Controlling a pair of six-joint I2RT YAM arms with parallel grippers.
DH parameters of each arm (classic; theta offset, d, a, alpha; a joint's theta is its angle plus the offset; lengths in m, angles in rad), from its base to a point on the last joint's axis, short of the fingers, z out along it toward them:
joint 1: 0 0.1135 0.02 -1.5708
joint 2: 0 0 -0.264 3.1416
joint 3: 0.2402 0 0.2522 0
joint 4: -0.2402 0 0.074 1.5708
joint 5: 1.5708 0 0 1.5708
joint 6: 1.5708 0.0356 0 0
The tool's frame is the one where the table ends.
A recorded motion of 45 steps. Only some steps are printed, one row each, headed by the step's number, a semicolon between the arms.
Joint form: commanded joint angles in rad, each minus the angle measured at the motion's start. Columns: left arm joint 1, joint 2, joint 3, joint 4, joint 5, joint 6; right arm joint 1, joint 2, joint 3, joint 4, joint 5, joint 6.
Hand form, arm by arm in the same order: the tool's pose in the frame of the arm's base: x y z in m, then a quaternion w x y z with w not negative. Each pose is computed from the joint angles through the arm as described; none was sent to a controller.
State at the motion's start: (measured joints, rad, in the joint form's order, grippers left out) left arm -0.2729 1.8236 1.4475 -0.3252 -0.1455 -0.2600; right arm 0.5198 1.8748 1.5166 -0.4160 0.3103 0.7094
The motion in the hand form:
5: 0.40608 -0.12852 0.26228 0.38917 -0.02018 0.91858 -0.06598; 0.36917 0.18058 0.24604 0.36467 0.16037 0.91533 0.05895
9: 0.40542 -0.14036 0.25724 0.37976 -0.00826 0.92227 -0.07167; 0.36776 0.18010 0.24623 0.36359 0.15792 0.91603 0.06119
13: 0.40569 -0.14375 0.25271 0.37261 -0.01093 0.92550 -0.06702; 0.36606 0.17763 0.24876 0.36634 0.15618 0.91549 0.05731
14: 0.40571 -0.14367 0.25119 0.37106 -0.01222 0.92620 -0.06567; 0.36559 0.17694 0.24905 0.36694 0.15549 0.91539 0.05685
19: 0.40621 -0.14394 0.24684 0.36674 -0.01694 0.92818 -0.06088; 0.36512 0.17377 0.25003 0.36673 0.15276 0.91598 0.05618
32: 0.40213 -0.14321 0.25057 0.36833 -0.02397 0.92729 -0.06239; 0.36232 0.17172 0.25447 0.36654 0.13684 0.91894 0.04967
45: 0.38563 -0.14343 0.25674 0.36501 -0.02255 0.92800 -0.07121; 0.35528 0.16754 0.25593 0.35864 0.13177 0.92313 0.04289
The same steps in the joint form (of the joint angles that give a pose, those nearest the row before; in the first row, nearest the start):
5: -0.0439 0.0413 0.0658 -0.0898 0.0219 -0.0481; -0.0365 -0.0247 -0.0596 -0.0688 0.0228 -0.0005
9: -0.0701 0.0598 0.0756 -0.0985 0.0278 -0.0521; -0.0365 -0.0308 -0.0667 -0.0668 0.0164 -0.0037
13: -0.0783 0.0723 0.0797 -0.1089 0.0162 -0.0625; -0.0394 -0.0426 -0.0727 -0.0701 0.0224 -0.0129
14: -0.0783 0.0742 0.0774 -0.1089 0.0138 -0.0646; -0.0404 -0.0458 -0.0759 -0.0689 0.0227 -0.0156
19: -0.0793 0.0821 0.0742 -0.1105 0.0039 -0.0728; -0.0473 -0.0537 -0.0822 -0.0690 0.0172 -0.0267
32: -0.0814 0.0637 0.0635 -0.1149 -0.0011 -0.0878; -0.0488 -0.0685 -0.0823 -0.0856 0.0153 -0.0620
45: -0.0950 0.0024 0.0095 -0.1244 0.0082 -0.1022; -0.0503 -0.0942 -0.1026 -0.1116 0.0137 -0.0712

